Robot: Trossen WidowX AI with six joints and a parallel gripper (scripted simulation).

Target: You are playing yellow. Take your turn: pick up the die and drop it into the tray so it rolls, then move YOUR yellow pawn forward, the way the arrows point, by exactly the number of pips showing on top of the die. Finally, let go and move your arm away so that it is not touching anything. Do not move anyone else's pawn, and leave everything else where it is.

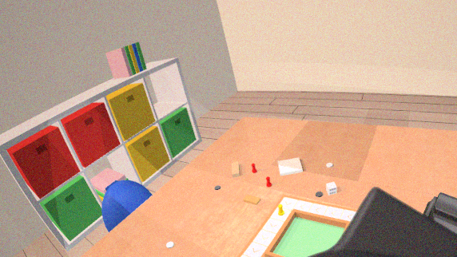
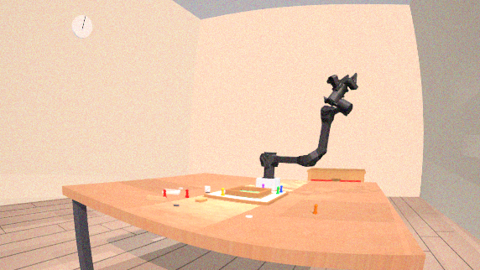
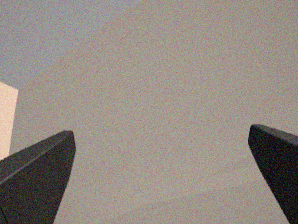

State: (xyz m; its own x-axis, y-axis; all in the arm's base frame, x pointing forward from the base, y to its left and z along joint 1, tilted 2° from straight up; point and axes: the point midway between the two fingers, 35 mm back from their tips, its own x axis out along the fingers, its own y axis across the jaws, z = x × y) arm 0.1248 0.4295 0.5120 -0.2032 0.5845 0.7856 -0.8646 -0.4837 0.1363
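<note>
Right now my gripper tip is 16 cm short of the white die, 68 cm to the left of it and 59 cm above it. The rest, counted from my gripper tip: purple pawn (6 cm ahead, 44 cm to the right, 57 cm below); green pawn (11 cm ahead, 35 cm to the right, 57 cm below); blue pawn (7 cm ahead, 35 cm to the right, 57 cm below).
</note>
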